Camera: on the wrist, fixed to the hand. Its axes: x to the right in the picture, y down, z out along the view.
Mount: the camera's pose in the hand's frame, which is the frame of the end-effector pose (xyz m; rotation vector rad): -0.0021 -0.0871 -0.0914 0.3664 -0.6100 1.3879
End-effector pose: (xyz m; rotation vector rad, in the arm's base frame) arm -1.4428 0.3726 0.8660 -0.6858 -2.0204 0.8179
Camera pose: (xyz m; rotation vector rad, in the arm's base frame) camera -1.3791 0.3426 0.9708 1.6086 1.3766 -2.0861
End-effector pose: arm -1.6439 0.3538 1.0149 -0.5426 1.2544 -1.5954
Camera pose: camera -1.7540 0.3950 1.0611 0.1340 0.5358 -0.3694
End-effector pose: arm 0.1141 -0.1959 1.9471 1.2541 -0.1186 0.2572
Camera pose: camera 0.1297 -0.1344 1.8379 1.3937 -1.5446 1.1081
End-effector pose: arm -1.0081 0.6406 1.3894 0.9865 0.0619 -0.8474
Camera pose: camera -1.0376 0.6874 1.2759 0.8046 -1.2061 0.1890
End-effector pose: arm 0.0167 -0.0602 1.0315 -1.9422 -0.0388 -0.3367
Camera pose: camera -0.0211 -0.1093 1.1415 -1.2502 0.7537 1.0905
